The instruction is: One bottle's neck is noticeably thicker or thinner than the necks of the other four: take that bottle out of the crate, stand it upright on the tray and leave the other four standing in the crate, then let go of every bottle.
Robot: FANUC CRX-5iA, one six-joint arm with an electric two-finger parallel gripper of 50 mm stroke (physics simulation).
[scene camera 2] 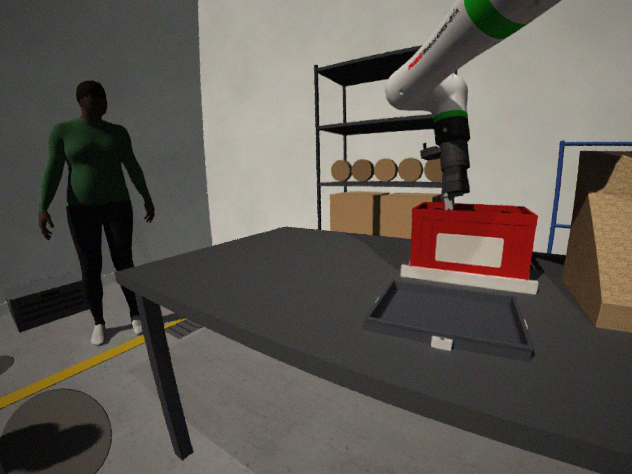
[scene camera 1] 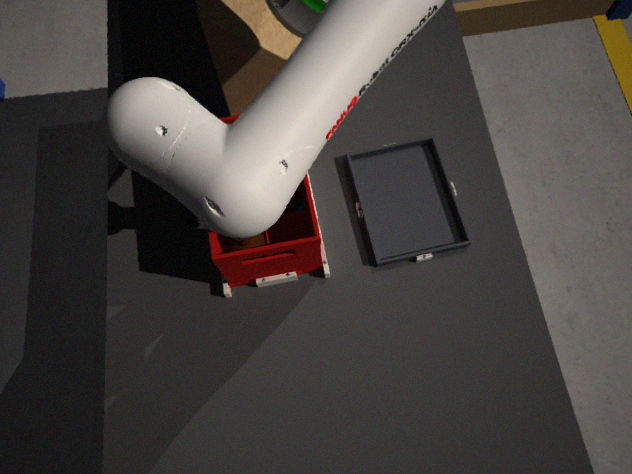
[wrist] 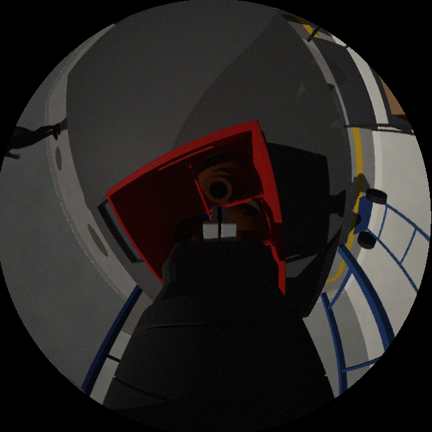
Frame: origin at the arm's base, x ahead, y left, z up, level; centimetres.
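Seen in the pictures: arm's base at its link origin: [scene camera 1: 289, 6].
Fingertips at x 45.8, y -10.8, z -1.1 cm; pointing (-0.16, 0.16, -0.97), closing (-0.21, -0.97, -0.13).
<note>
Offsets run from my fingertips to a thing's top centre. "spot": to the spot under its first point.
The red crate @[dx -5.6, dy +2.2, dz +3.5 cm] [scene camera 1: 306, 256] [scene camera 2: 423, 244] [wrist: 268, 172] stands on the table, partly hidden by the arm. A brown bottle @[dx +3.6, dy -1.0, dz +2.2 cm] [scene camera 1: 250, 241] [wrist: 228, 190] stands upright in a corner compartment, its round mouth showing in the wrist view. Another brown bottle [wrist: 246, 220] shows dimly to the right of the fingers; a further brown shape to their left is in shadow. Remaining bottles and neck widths cannot be made out. The grey tray @[spot: dx -6.8, dy +32.1, dz -13.6 cm] [scene camera 1: 408, 198] [scene camera 2: 449, 311] beside the crate holds no bottle. My gripper [scene camera 2: 448, 206] [wrist: 219, 214] is shut, fingertips together with nothing between them, at the crate's rim height.
Crate walls and thin red dividers surround the fingers. White locating strips [scene camera 1: 276, 279] [scene camera 2: 469, 279] lie along the crate's base. A large cardboard-coloured box [scene camera 2: 602, 244] stands beyond the crate. A shelf rack [scene camera 2: 317, 147] and a standing person [scene camera 2: 96, 163] are in the background.
</note>
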